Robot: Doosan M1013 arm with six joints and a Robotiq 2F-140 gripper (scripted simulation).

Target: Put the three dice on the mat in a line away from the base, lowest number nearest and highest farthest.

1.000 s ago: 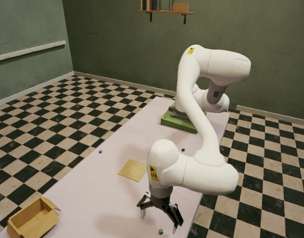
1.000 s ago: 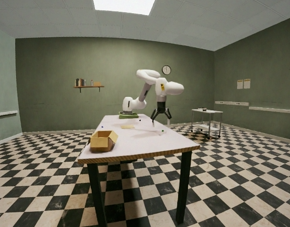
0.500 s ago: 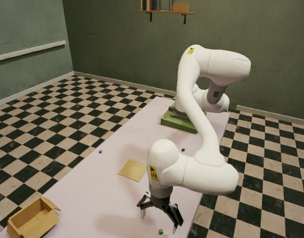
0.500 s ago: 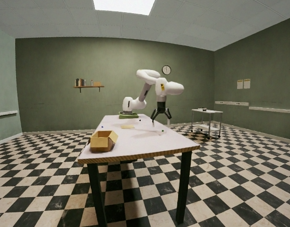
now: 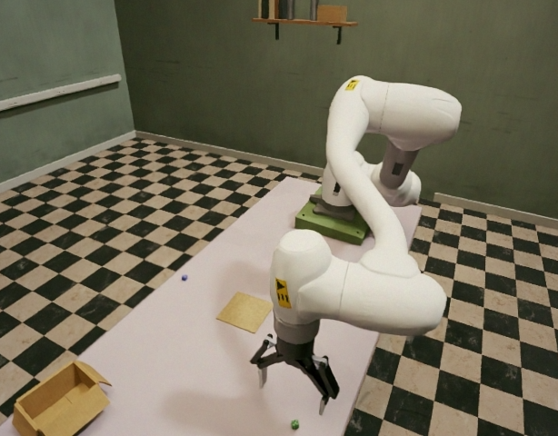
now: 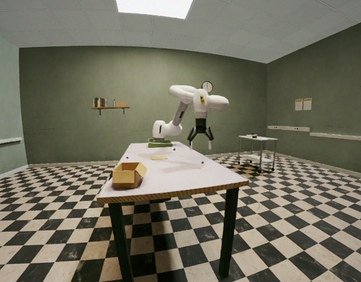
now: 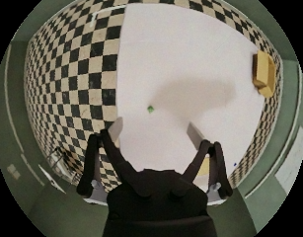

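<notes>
My hand is 58 cm past the black die, 3 cm to the left of it and 11 cm above it. The rest, counted from my hand: green die: 1 cm ahead, 1 cm to the left, 11 cm below; then cardboard box: 20 cm ahead, 51 cm to the right, 7 cm below; then yellow mat: 30 cm behind, 26 cm to the right, 11 cm below.
</notes>
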